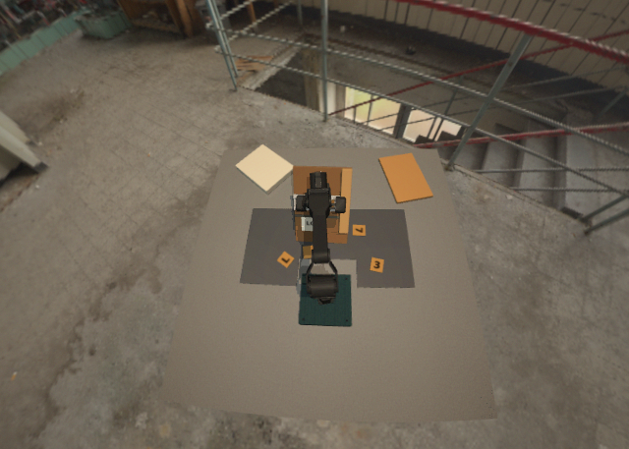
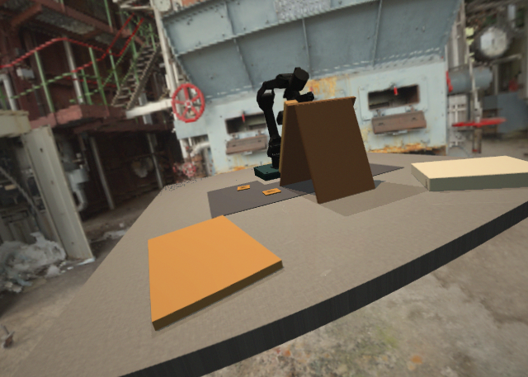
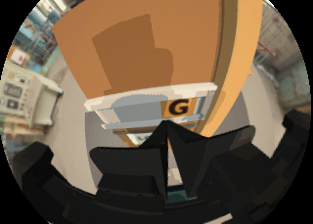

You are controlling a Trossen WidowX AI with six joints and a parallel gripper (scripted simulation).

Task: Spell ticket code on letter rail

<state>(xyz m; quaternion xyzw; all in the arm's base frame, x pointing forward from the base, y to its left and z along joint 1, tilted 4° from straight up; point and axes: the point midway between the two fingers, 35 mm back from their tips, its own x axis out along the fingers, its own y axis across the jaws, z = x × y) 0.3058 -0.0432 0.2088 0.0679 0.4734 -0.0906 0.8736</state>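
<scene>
Right now my gripper tip is 20 mm short of the orange tile marked g, 30 mm to the left of it and 30 mm above it. Also, from my gripper tip: white ticket 20 mm behind, 60 mm to the left, 110 mm below; then 7 tile 60 mm behind, 160 mm to the right, 190 mm below; then dark mat 140 mm behind, 10 mm to the left, 190 mm below.
</scene>
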